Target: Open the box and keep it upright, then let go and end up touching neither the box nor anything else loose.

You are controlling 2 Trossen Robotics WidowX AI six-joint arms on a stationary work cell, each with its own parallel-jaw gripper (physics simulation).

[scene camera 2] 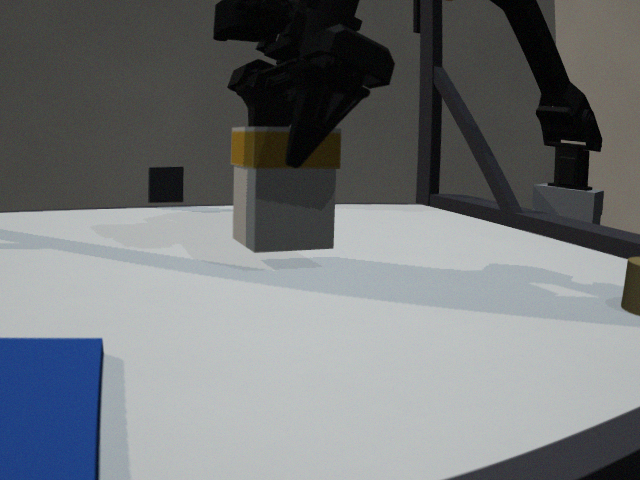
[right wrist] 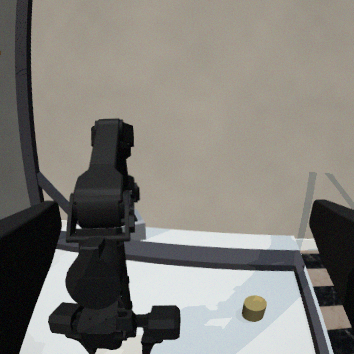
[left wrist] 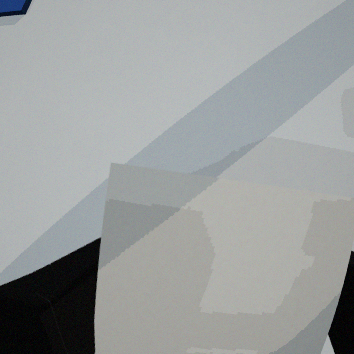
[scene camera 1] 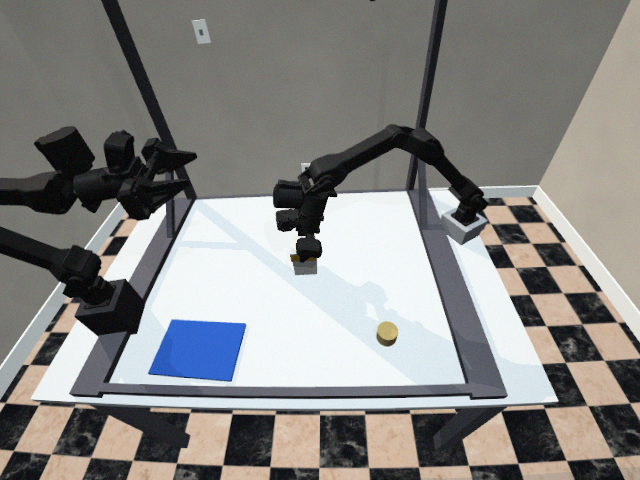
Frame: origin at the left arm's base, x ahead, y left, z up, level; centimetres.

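Seen in the pictures: left gripper, between the fingertips: (scene camera 2: 271, 167) (left wrist: 216, 247); right gripper, between the fingertips: (right wrist: 188, 214) (scene camera 1: 193, 167); left arm's base, origin of its link: (scene camera 2: 570, 187) (scene camera 1: 464, 217); right arm's base, origin of its link: (scene camera 1: 100, 296).
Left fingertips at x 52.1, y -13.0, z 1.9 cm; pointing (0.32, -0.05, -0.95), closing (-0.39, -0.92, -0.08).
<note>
Offsets run from my left fingertips to a thing's top centre.
The box @[dx -1.0, dy +0.4, dz +3.2 cm] (scene camera 1: 305, 267) (scene camera 2: 294, 211) has a grey body and a yellow-banded lid @[dx -0.9, dy +0.4, dz +3.3 cm] (scene camera 1: 295, 257) (scene camera 2: 268, 149) that sits closed on it. It is upright; in the second scene view its base is a little above the table, with its shadow apart from it. The pale top of the lid (left wrist: 250, 230) fills the lower part of the left wrist view. My left gripper (scene camera 2: 275, 143) (left wrist: 216, 247) points down with its fingers on either side of the lid, shut on it; the far finger is partly hidden. My right gripper (scene camera 1: 193, 169) (right wrist: 188, 214) is open and empty, high above the table's side.
A blue mat @[dx +34.2, dy +8.8, dz -6.9 cm] (scene camera 1: 199, 350) (scene camera 2: 46, 403) (left wrist: 12, 6) lies near the table's front left in the first scene view. A small gold cylinder @[dx -7.8, dy +30.2, dz -4.2 cm] (scene camera 1: 387, 333) (scene camera 2: 631, 286) (right wrist: 254, 308) stands towards the front right there. A dark frame (scene camera 1: 284, 391) borders the table, with posts at the back.
</note>
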